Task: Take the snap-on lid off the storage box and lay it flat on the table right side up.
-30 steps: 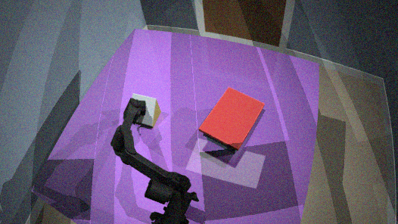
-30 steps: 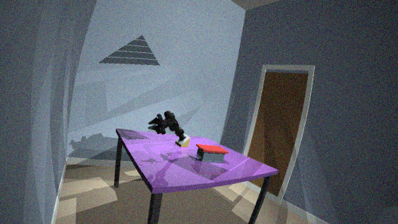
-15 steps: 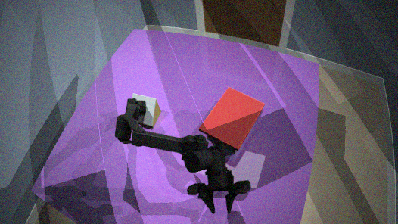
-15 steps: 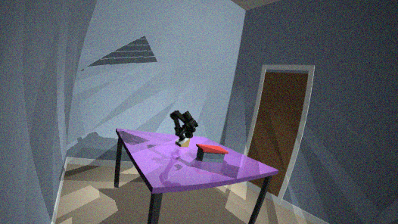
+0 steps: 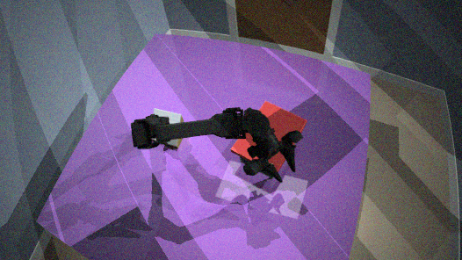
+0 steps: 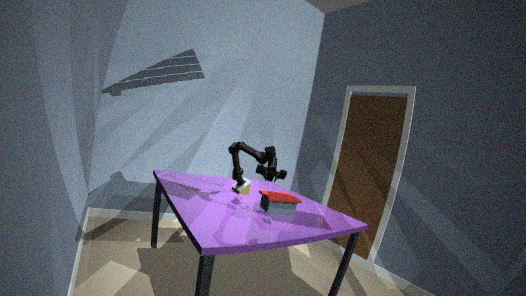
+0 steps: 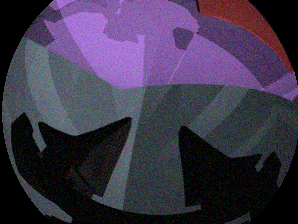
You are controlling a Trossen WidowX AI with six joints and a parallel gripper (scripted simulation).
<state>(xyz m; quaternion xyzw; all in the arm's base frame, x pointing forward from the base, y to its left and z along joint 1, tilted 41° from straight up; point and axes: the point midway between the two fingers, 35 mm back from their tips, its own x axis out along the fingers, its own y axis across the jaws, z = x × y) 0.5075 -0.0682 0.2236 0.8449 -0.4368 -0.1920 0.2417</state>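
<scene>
Right now my gripper tip is 7 cm past the red lid, 21 cm to the right of it and 12 cm above it. Also, from my gripper tip: storage box (7 cm behind, 21 cm to the left, 18 cm below).
</scene>
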